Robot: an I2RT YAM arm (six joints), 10 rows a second.
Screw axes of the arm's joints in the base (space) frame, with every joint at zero. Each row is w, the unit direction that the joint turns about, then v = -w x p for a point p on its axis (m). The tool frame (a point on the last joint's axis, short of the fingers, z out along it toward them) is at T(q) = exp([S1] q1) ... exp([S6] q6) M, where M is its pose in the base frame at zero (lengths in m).
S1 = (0, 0, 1, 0, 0, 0)
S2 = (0, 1, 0, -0.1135, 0, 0.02)
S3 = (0, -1, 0, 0.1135, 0, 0.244)
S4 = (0, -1, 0, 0.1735, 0, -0.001)
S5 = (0, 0, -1, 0, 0.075, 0)
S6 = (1, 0, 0, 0, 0.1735, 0)
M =
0 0 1 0.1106
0 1 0 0
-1 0 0 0.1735
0 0 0 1
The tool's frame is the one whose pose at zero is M.
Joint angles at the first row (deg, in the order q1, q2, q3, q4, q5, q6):
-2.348 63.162 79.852 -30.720 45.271 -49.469
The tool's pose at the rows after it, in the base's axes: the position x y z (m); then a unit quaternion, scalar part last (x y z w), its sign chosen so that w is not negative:
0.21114, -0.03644, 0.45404, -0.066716, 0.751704, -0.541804, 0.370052
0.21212, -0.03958, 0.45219, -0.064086, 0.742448, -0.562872, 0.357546
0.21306, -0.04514, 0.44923, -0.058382, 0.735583, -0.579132, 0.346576
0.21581, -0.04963, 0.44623, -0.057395, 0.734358, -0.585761, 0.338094
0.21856, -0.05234, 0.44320, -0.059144, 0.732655, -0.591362, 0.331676
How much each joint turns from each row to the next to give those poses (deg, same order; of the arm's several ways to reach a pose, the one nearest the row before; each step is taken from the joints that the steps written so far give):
-0.442 -0.624 -1.007 2.608 1.924 -2.552
-0.649 -0.311 -1.590 3.412 1.602 -3.181
-1.386 -0.265 -1.671 3.207 0.674 -2.440
-1.120 0.335 -0.764 1.459 -0.122 -1.122
-0.624 0.278 -0.810 1.501 -0.037 -1.170

